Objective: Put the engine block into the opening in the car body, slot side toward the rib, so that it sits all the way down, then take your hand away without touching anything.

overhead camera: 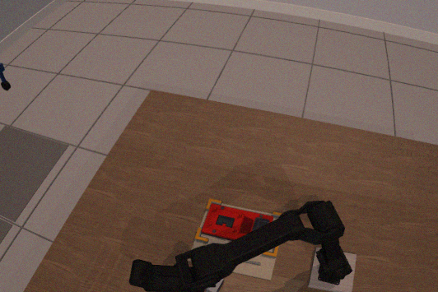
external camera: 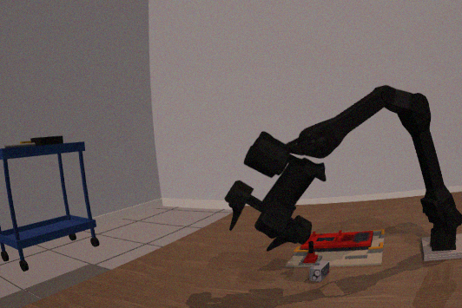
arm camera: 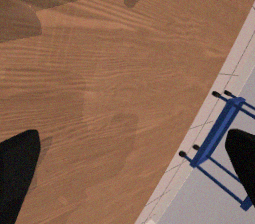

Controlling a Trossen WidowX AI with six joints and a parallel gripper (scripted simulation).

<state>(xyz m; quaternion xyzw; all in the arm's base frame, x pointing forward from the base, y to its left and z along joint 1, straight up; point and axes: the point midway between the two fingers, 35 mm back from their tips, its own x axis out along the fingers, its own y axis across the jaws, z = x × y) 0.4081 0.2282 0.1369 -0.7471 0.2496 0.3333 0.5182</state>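
My gripper tip is 13 cm past the engine block, 9 cm to the left of it and 10 cm above it.
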